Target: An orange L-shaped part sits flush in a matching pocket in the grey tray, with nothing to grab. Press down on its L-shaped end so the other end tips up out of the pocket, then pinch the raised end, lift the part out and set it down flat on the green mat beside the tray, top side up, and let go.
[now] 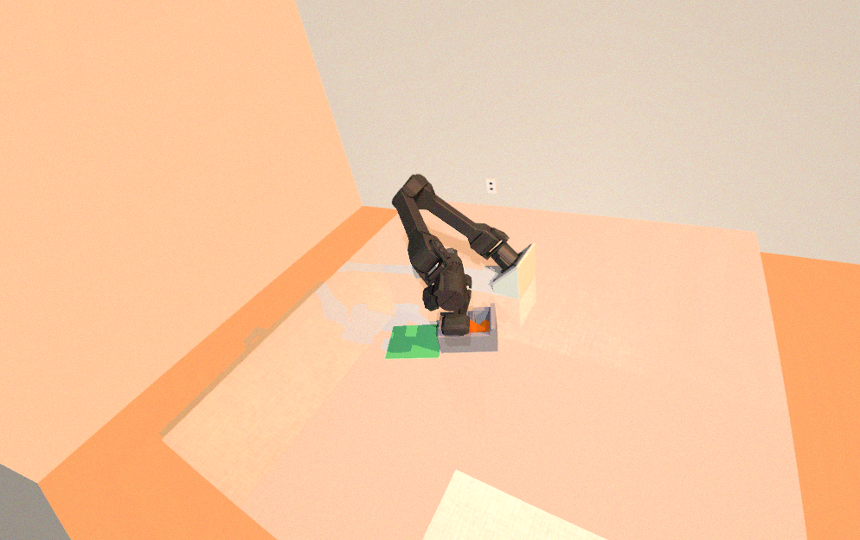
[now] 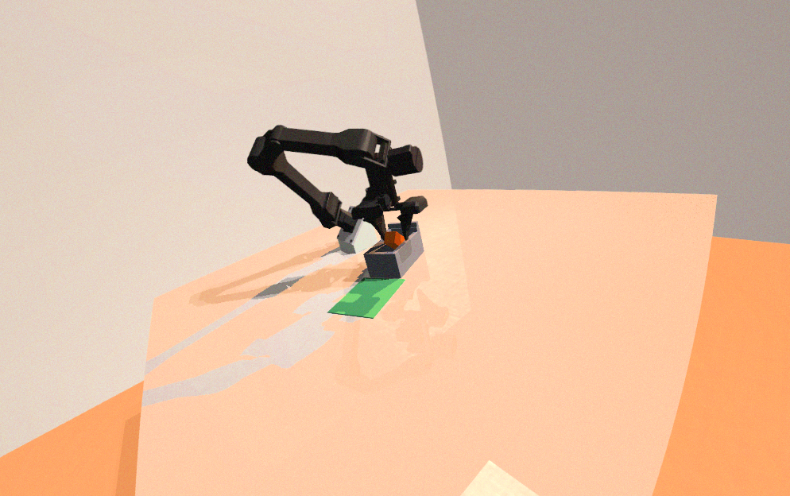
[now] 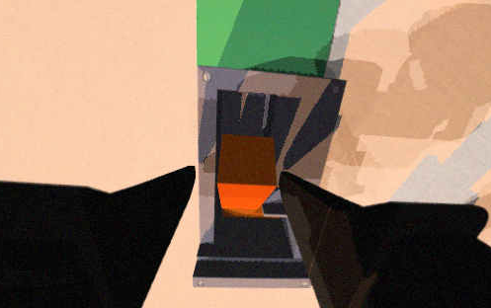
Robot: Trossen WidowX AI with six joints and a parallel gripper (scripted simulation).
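Right now the green mat is 14 cm to the right of my gripper tip, 9 cm below it and 5 cm ahead of it. From my gripper tip the other things lie so: orange L-shaped part (3 cm below, 3 cm behind, 2 cm to the left).
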